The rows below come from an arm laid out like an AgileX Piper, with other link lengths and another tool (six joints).
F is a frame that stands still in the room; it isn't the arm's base.
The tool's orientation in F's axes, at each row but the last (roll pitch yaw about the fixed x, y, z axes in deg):
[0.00 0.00 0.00]
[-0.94 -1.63 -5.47]
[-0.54 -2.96 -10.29]
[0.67 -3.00 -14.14]
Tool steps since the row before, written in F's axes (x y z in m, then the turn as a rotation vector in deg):
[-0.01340 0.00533 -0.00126 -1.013 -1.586 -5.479]
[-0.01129 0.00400 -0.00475 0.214 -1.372 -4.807]
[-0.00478 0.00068 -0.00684 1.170 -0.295 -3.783]
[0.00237 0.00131 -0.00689 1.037 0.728 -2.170]
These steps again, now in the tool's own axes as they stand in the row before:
[-0.01340 0.00533 -0.00126 -1.013 -1.586 -5.479]
[-0.01175 0.00298 -0.00437 0.207 -1.266 -4.836]
[-0.00517 -0.00012 -0.00658 1.007 -0.045 -3.841]
[0.00161 0.00177 -0.00701 0.713 0.933 -2.221]

